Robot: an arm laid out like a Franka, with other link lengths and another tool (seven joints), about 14 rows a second.
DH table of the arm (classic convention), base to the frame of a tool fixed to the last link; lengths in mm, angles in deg. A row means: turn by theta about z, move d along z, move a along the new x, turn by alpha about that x. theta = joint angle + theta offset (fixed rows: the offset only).
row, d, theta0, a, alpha
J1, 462.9, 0, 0, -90
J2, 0, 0, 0, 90
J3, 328.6, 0, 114.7, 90
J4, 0, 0, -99, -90
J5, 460.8, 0, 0, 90
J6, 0, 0, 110, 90
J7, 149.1, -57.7, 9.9, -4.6
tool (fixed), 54.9, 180, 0, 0
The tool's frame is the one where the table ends.
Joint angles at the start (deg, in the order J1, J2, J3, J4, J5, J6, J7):
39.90, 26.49, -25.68, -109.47, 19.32, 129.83, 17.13
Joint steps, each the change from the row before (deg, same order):
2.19, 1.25, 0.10, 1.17, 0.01, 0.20, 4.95
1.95, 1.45, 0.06, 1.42, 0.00, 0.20, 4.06
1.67, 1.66, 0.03, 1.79, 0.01, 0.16, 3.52
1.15, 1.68, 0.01, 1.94, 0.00, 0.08, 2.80
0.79, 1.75, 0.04, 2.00, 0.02, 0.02, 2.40
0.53, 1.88, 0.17, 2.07, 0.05, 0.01, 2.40
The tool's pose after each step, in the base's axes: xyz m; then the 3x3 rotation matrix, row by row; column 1 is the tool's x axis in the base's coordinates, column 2 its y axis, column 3 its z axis. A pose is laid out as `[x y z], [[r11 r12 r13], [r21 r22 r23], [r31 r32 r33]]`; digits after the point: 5 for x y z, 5 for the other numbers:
[0.71984 0.23488 0.25522], [[-0.74777 -0.66394 0.00362], [-0.66387 0.74758 -0.02009], [0.01063 -0.01743 -0.99979]]
[0.71778 0.26214 0.25028], [[-0.76794 -0.64047 0.00773], [-0.64036 0.76743 -0.03165], [0.01434 -0.02926 -0.99947]]
[0.71769 0.28708 0.24584], [[-0.78398 -0.62059 0.01545], [-0.62062 0.78297 -0.04237], [0.01420 -0.04281 -0.99898]]
[0.71992 0.30639 0.24216], [[-0.79698 -0.60350 0.02477], [-0.60390 0.79539 -0.05154], [0.01140 -0.05604 -0.99836]]
[0.72310 0.32202 0.23770], [[-0.80868 -0.58731 0.03316], [-0.58818 0.80649 -0.06007], [0.00854 -0.06809 -0.99764]]
[0.72630 0.33620 0.23150], [[-0.82141 -0.56896 0.03970], [-0.57031 0.81861 -0.06804], [0.00621 -0.07853 -0.99689]]

